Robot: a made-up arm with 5 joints.
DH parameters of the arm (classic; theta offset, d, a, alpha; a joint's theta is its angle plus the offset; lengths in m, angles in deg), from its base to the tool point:
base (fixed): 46.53 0 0.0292 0
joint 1: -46.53 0.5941 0.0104 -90
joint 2: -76.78 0 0.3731 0
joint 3: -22.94 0 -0.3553 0
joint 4: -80.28 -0.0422 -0.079 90
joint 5: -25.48 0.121 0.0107 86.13
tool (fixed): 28.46 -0.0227 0 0
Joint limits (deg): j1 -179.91..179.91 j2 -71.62..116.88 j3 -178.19..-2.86 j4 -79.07..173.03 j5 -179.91..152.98
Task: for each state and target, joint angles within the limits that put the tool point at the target. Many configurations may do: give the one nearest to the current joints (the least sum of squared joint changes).
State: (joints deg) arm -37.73 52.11 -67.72 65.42 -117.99
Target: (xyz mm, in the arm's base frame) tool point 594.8 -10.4 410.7
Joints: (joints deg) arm 3.51 42.15 -76.56 63.38 -117.78
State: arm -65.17 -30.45 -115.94 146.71 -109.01
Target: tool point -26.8 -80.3 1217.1
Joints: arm -78.59 -29.55 -128.88 135.78 -111.32
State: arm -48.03 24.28 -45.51 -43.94 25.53
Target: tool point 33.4 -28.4 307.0
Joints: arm -52.06 71.34 -3.87 -23.68 23.22
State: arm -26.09 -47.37 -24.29 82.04 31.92
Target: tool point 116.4 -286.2 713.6
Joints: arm -69.35 -24.89 -36.28 70.62 33.39
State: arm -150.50 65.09 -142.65 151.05 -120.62
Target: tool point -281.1 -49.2 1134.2
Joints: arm -154.38 9.70 -160.29 171.51 -117.96
